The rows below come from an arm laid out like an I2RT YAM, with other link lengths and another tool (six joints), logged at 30 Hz.
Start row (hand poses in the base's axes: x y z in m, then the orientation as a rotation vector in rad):
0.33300, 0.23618, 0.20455, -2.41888, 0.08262, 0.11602
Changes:
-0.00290, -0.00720, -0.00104, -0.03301, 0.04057, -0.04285
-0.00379, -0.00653, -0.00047, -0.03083, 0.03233, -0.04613
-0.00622, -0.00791, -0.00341, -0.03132, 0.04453, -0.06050
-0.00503, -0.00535, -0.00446, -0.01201, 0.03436, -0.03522
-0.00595, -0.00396, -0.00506, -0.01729, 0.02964, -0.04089
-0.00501, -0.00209, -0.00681, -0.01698, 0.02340, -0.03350
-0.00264, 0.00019, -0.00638, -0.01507, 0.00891, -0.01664
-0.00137, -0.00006, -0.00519, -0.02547, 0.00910, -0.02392
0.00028, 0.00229, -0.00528, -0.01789, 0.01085, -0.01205
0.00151, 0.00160, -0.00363, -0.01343, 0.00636, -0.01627
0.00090, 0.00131, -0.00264, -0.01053, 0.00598, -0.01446
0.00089, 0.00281, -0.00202, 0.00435, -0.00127, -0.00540
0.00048, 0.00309, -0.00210, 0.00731, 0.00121, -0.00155
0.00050, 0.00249, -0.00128, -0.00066, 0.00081, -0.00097
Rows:
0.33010, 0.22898, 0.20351, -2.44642, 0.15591, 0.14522
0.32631, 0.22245, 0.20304, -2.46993, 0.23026, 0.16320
0.32009, 0.21454, 0.19963, -2.48895, 0.32857, 0.19028
0.31506, 0.20919, 0.19517, -2.49215, 0.38865, 0.21742
0.30911, 0.20523, 0.19011, -2.49784, 0.45513, 0.23564
0.30410, 0.20314, 0.18330, -2.50418, 0.51013, 0.24899
0.30146, 0.20333, 0.17692, -2.51342, 0.53812, 0.25088
0.30009, 0.20327, 0.17173, -2.52997, 0.57811, 0.24804
0.30037, 0.20556, 0.16645, -2.54306, 0.60218, 0.25344
0.30188, 0.20716, 0.16282, -2.55007, 0.62876, 0.25265
0.30278, 0.20847, 0.16018, -2.55478, 0.65220, 0.25270
0.30367, 0.21128, 0.15816, -2.54849, 0.65729, 0.25038
0.30415, 0.21437, 0.15606, -2.54096, 0.65761, 0.25336
0.30465, 0.21686, 0.15478, -2.54124, 0.65932, 0.25389

